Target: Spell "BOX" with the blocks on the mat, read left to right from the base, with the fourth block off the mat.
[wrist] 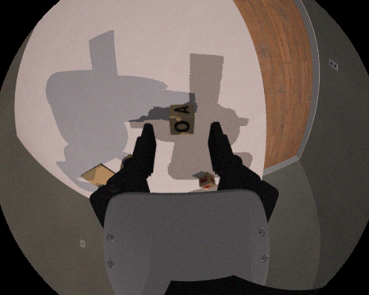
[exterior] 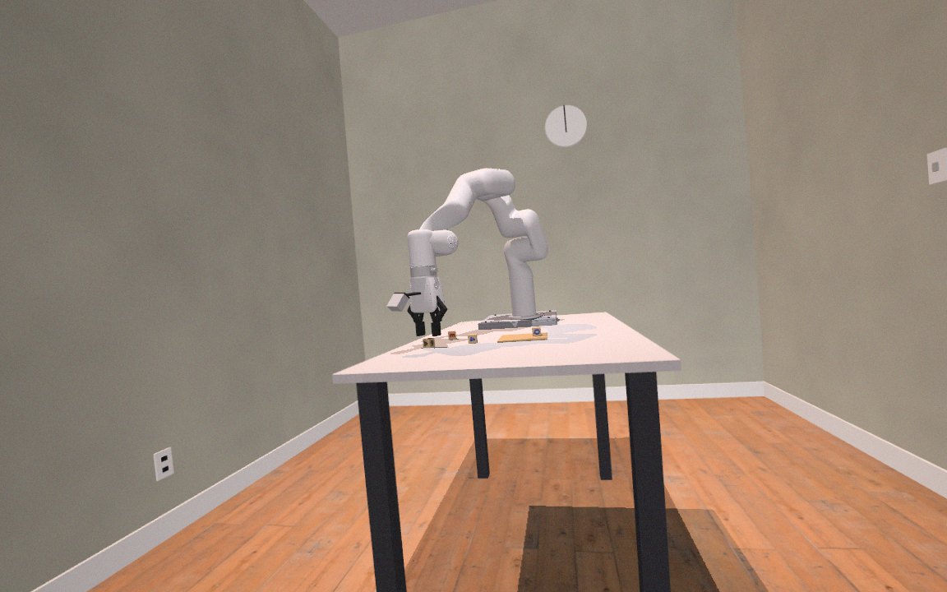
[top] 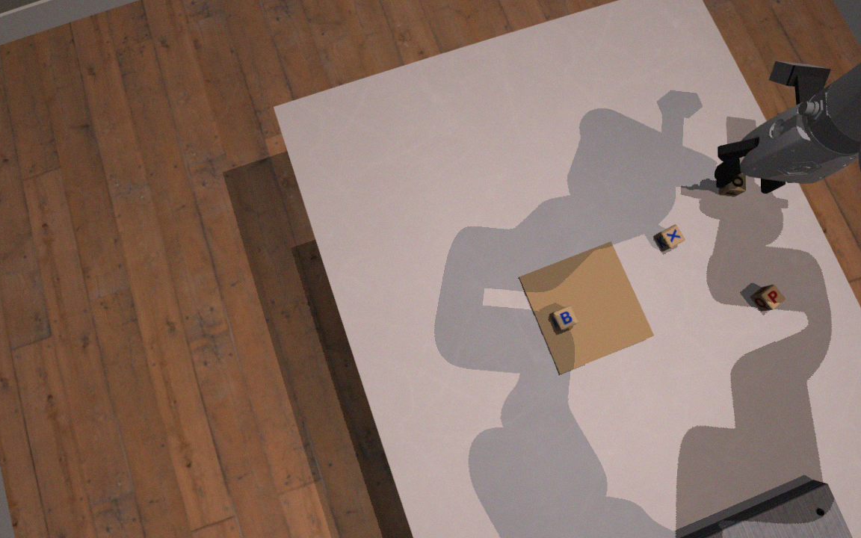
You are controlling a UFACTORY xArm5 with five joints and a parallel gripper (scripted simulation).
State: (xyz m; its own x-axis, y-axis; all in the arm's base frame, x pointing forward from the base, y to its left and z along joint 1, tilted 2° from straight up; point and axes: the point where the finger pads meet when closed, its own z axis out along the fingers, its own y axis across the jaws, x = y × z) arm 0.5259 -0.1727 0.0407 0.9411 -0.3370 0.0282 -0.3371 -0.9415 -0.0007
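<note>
Now: the tan mat 250 mm to the left of my hand, 120 mm behind it and 50 mm below it.
</note>
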